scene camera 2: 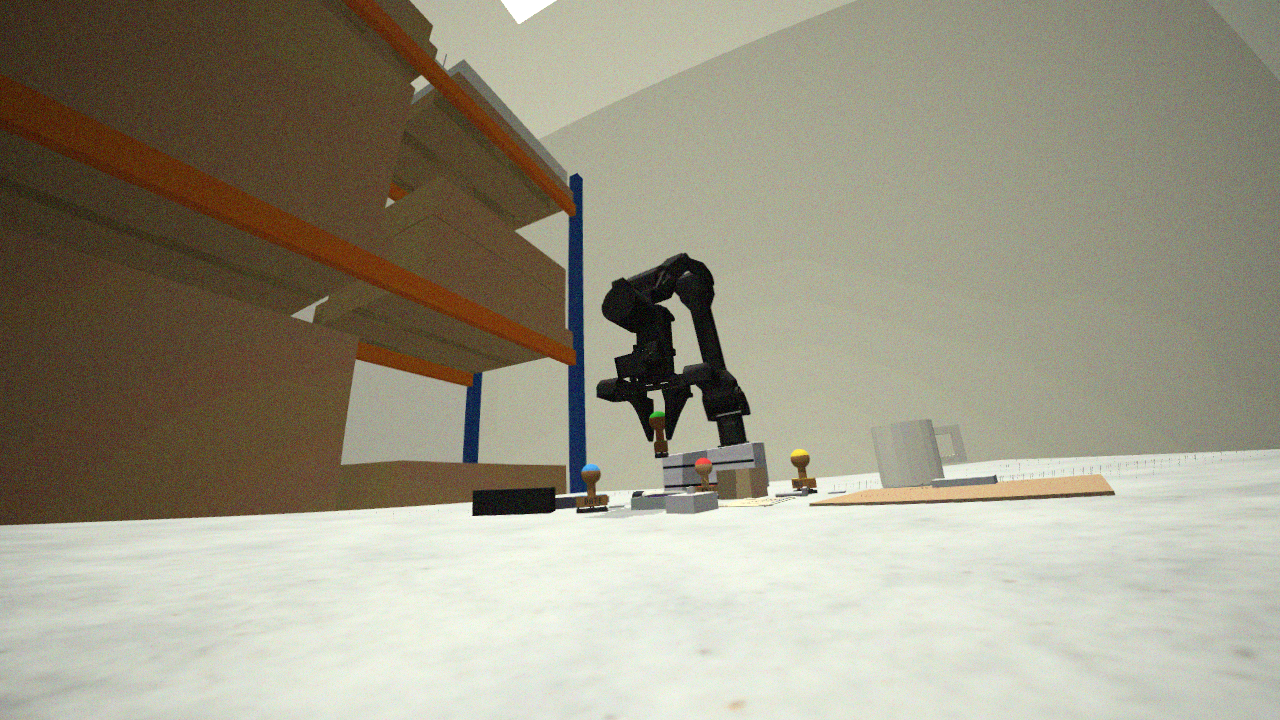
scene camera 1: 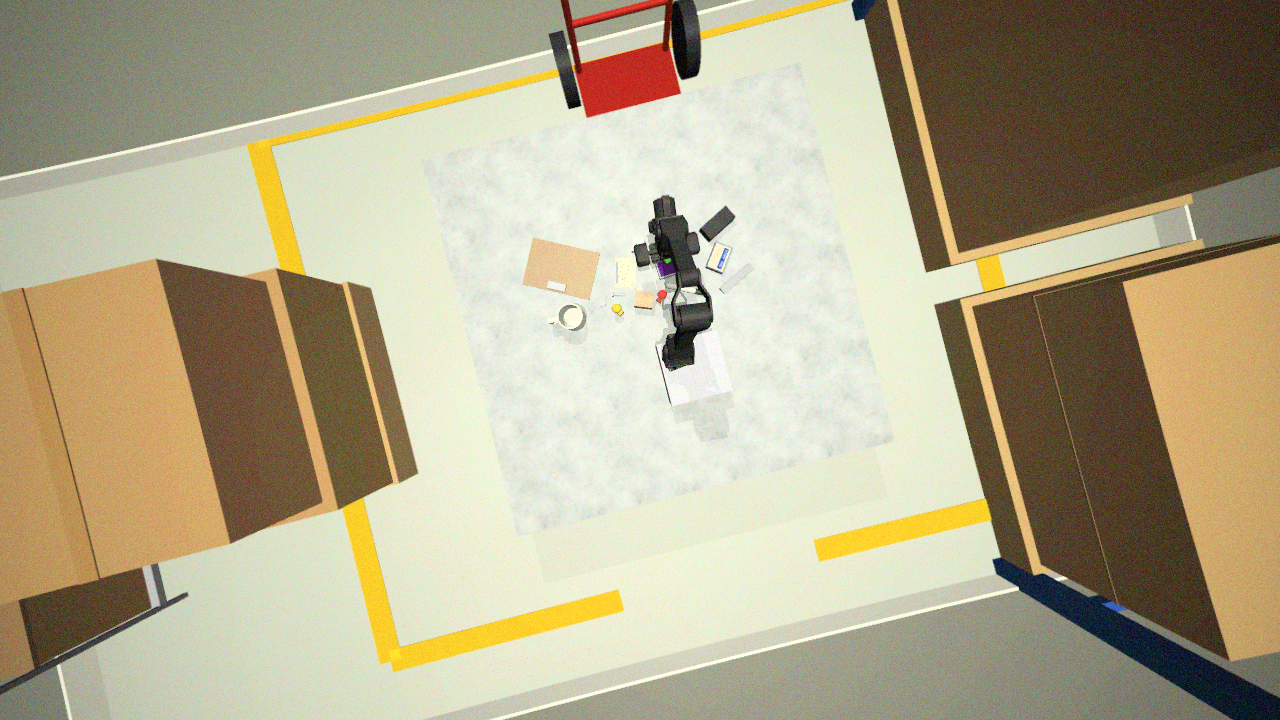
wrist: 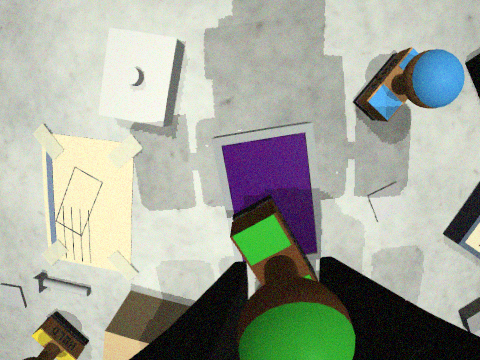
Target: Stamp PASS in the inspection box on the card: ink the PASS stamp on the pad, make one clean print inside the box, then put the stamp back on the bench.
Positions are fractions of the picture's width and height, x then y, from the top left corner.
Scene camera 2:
my gripper: 0.52, 0.61
blue-knobbed stamp: 0.46, 0.66
mug: 0.71, 0.63
tan box: 0.57, 0.67
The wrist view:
my gripper: 0.59, 0.75
green-knobbed stamp: 0.61, 0.85
blue-knobbed stamp: 0.90, 0.22
